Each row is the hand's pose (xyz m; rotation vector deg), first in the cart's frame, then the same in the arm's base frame.
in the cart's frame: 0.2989 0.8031 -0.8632 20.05 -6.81 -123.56
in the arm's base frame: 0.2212 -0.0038 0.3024 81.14 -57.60 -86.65
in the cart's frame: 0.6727 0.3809 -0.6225 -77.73 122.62 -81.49
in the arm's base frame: 0.1022 -0.2962 0.8280 -21.10 61.99 -103.42
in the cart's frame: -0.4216 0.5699 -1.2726 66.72 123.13 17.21
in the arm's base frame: 0.3439 -0.4440 -0.4272 26.37 63.55 32.81
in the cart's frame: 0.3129 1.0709 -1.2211 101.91 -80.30 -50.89
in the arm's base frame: 0.5757 0.2092 0.1321 126.87 -110.41 33.71
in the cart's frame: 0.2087 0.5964 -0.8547 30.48 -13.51 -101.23
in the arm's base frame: 0.1712 -0.2222 0.2754 76.87 -69.86 -61.67
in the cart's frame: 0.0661 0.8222 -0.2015 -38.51 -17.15 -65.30
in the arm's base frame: -0.4781 0.0533 0.2978 -5.20 -86.47 -74.54
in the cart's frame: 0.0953 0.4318 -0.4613 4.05 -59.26 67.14
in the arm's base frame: -0.2454 -0.3527 0.3402 -51.50 -109.82 82.56
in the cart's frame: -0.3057 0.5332 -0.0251 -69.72 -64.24 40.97
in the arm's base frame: -0.7871 -0.2840 0.0888 -108.26 -121.99 6.83
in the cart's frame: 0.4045 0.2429 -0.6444 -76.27 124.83 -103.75
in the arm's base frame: 0.0228 -0.4917 0.6114 -7.60 68.73 -116.32
